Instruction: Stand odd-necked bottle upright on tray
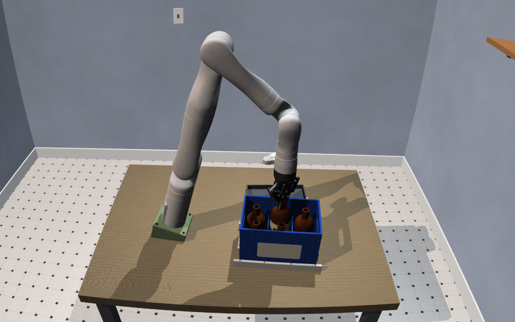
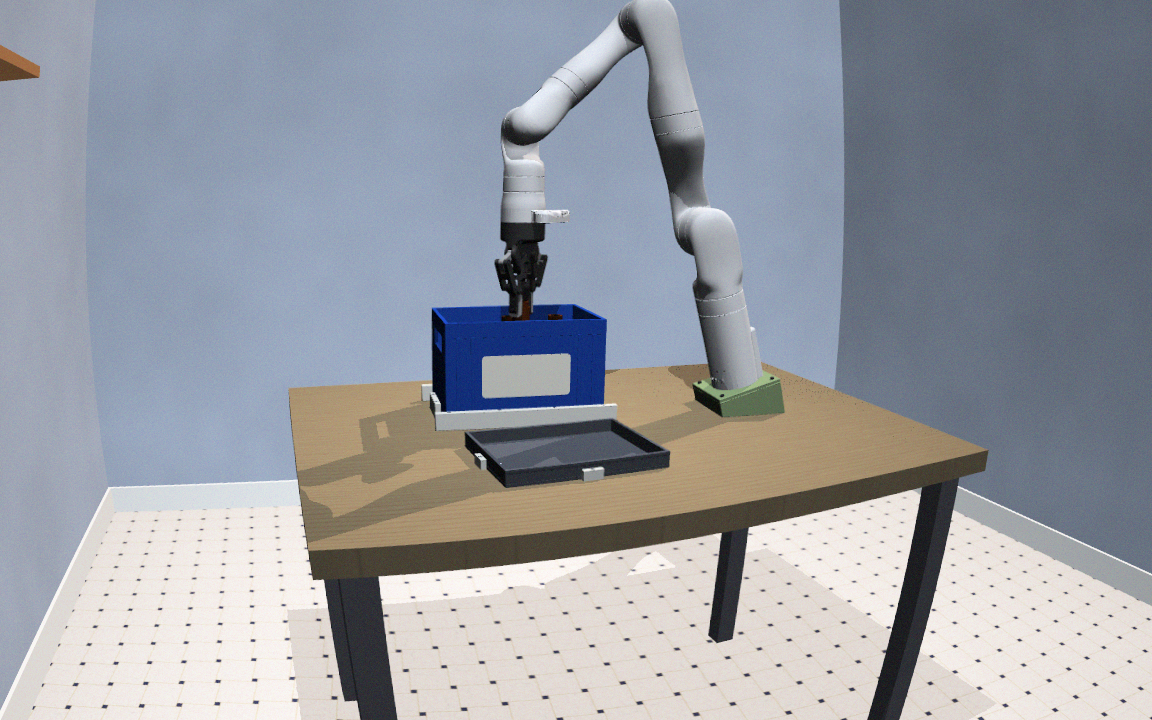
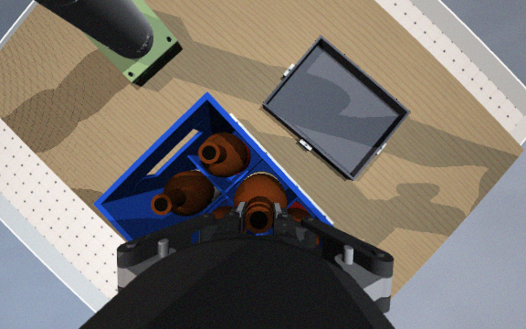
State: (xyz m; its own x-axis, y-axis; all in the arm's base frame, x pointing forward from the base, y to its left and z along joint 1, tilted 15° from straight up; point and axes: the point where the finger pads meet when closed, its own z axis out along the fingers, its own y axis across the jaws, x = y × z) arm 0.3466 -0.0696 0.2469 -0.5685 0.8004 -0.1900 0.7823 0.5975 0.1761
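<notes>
My gripper is now 110 mm above the blue crate, 40 mm to the left of it and 10 mm past it. Round my hand: dark grey tray: 230 mm to the left, 180 mm below, 20 mm ahead.
</notes>
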